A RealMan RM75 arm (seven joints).
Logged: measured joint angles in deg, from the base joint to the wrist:
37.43 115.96 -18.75 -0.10 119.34 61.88 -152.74
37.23 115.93 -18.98 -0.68 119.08 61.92 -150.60
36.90 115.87 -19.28 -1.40 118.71 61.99 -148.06
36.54 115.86 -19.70 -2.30 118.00 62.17 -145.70
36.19 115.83 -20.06 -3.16 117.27 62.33 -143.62
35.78 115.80 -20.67 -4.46 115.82 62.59 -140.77
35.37 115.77 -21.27 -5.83 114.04 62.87 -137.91
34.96 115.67 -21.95 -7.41 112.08 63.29 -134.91
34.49 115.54 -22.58 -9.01 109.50 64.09 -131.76
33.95 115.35 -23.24 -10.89 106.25 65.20 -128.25
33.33 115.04 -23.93 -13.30 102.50 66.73 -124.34
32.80 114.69 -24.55 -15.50 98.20 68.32 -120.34
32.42 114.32 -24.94 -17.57 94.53 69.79 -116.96
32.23 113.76 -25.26 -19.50 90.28 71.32 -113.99
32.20 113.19 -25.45 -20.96 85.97 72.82 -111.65
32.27 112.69 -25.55 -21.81 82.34 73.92 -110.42
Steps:
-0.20 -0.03 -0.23 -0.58 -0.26 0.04 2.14
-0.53 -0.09 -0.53 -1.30 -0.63 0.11 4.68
-0.89 -0.10 -0.95 -2.20 -1.34 0.29 7.04
-1.24 -0.13 -1.31 -3.06 -2.07 0.45 9.12
-1.65 -0.16 -1.92 -4.36 -3.52 0.71 11.97
-2.06 -0.19 -2.52 -5.73 -5.30 0.99 14.83
-2.47 -0.29 -3.20 -7.31 -7.26 1.41 17.83
-2.94 -0.42 -3.83 -8.91 -9.84 2.21 20.98
-3.48 -0.61 -4.49 -10.79 -13.09 3.32 24.49
-4.10 -0.92 -5.18 -13.20 -16.84 4.85 28.40
-4.63 -1.27 -5.80 -15.40 -21.14 6.44 32.40
-5.01 -1.64 -6.19 -17.47 -24.81 7.91 35.78
-5.20 -2.20 -6.51 -19.40 -29.06 9.44 38.75
-5.23 -2.77 -6.70 -20.86 -33.37 10.94 41.09
-5.16 -3.27 -6.80 -21.71 -37.00 12.04 42.32

